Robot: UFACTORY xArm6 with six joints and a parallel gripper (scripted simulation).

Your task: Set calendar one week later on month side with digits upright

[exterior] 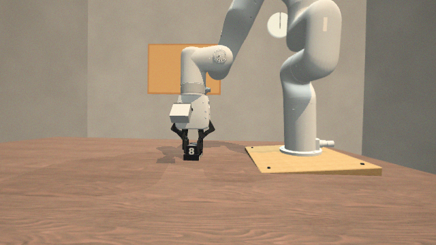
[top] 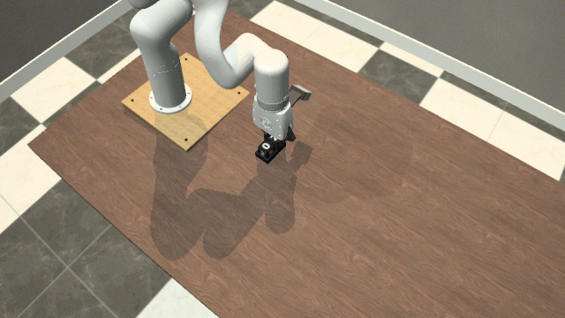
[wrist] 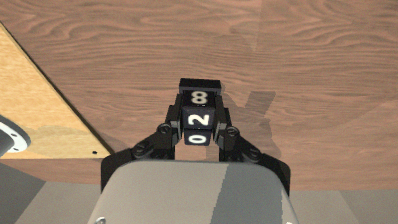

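Right now the black tray is 30 mm below my hand and 20 mm to the right of it. From my hand the other things lie so: black cube: 30 mm to the right, 10 mm below, 10 mm ahead.
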